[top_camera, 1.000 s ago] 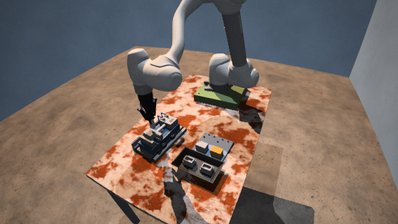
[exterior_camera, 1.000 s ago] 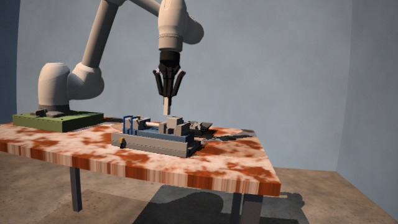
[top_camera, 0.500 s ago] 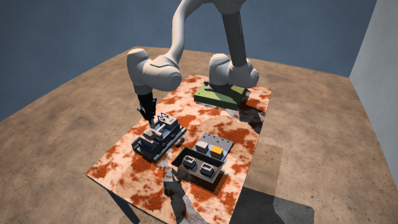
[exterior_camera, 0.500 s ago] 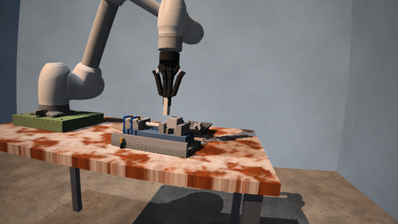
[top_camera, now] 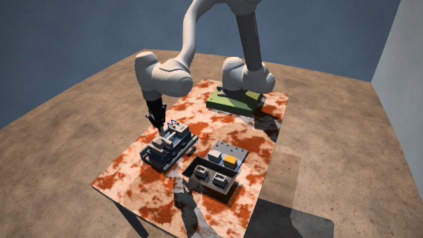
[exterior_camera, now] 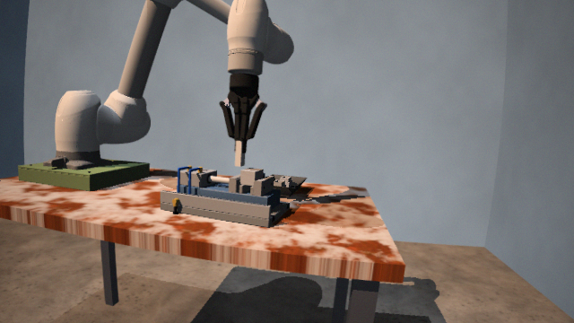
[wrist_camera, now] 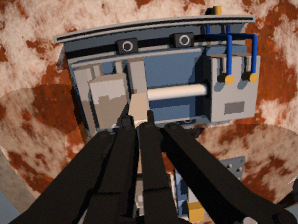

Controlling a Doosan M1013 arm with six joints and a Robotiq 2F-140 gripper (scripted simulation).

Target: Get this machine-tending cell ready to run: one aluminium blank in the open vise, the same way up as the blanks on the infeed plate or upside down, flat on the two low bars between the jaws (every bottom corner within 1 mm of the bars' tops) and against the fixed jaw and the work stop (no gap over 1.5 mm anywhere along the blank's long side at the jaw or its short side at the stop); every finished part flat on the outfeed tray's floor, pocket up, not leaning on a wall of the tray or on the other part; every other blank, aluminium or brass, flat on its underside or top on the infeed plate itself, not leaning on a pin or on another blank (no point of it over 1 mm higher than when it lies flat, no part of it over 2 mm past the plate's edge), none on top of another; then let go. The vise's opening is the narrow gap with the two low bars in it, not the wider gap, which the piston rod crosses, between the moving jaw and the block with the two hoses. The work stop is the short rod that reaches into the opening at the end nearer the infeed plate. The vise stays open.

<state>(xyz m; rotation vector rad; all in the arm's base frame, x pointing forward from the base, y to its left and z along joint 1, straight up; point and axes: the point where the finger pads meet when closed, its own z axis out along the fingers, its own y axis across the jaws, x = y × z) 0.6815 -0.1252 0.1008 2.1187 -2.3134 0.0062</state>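
Now: hand 50 mm past the piston rod, 10 mm to the right of it and 80 mm above it. Also, from my hand: infeed plate: 110 mm behind, 320 mm to the left, 150 mm below; then vise: 30 mm behind, 10 mm to the left, 120 mm below; then aluminium blank: 70 mm behind, 270 mm to the left, 130 mm below.
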